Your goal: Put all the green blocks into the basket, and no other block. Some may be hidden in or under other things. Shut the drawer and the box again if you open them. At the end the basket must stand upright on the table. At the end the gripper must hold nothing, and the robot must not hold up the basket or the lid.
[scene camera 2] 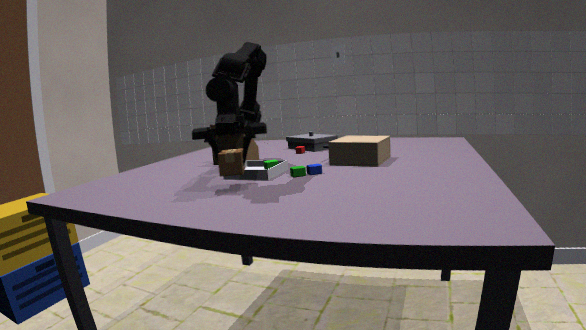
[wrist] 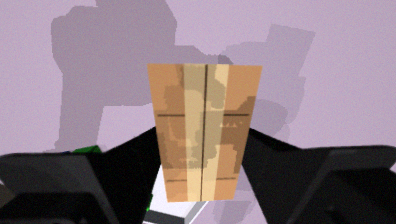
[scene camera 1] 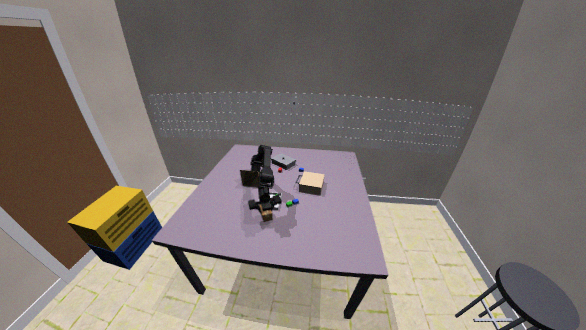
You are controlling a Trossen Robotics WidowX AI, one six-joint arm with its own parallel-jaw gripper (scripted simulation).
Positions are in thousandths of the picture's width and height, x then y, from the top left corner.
Labels:
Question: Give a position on a small box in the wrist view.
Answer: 511, 502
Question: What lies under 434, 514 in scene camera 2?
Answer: A tray.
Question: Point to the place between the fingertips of my gripper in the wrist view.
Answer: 504, 560

